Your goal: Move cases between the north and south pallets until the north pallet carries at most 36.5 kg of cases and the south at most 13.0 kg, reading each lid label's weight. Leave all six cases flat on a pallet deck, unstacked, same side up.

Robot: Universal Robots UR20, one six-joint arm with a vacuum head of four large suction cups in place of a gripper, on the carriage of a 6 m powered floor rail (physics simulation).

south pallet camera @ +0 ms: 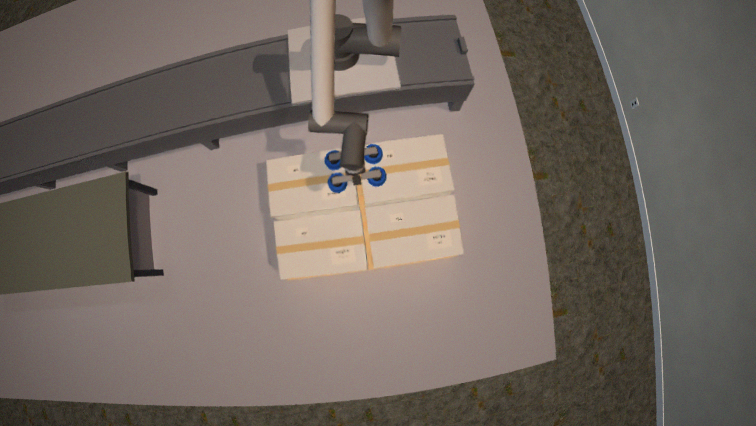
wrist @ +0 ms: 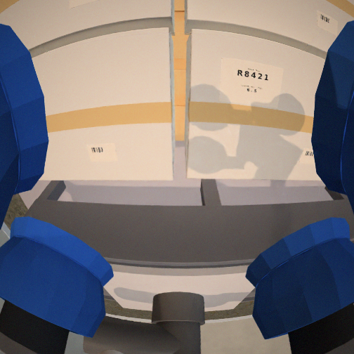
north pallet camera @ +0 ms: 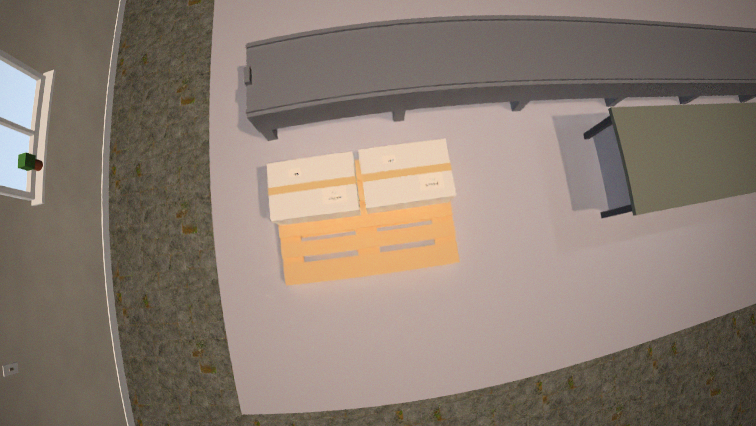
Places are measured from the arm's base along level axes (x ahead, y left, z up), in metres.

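Pixels of known places: arm's base, link origin: (south pallet camera: 340, 55).
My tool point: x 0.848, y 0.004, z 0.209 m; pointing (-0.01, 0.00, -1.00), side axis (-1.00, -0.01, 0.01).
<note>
Ahead of a thing's pixels: the offset from my tool point to its top centre. Level surfaces: height alone.
My suction head (south pallet camera: 355, 168) is open, holding no case, above the gap between the two rail-side cases on the south pallet (south pallet camera: 365, 232) (wrist: 180, 85). The left one {0.303 m right, 0.049 m back, 0.349 m down} (south pallet camera: 296, 203) (wrist: 300, 65) has a lid label reading R8421 and what looks like 6.5. The right one {0.300 m left, 0.047 m back, 0.337 m down} (south pallet camera: 412, 148) (wrist: 115, 75) shows a barcode in the wrist view. In front lie a left case {0.301 m right, 0.353 m ahead, 0.382 m down} (south pallet camera: 312, 259) and a right case {0.297 m left, 0.352 m ahead, 0.339 m down} (south pallet camera: 402, 256). The north pallet (north pallet camera: 322, 272) bears a left case (north pallet camera: 288, 203) and a right case (north pallet camera: 380, 190) on its rail-side half. Other weights are too small to read.
The grey floor rail (north pallet camera: 423, 52) (south pallet camera: 201, 79) (wrist: 175, 230) runs behind both pallets, with the white arm carriage (south pallet camera: 388, 74) near its south end. A green table {0.249 m down} (north pallet camera: 687, 158) (south pallet camera: 63, 238) stands between the pallets.
</note>
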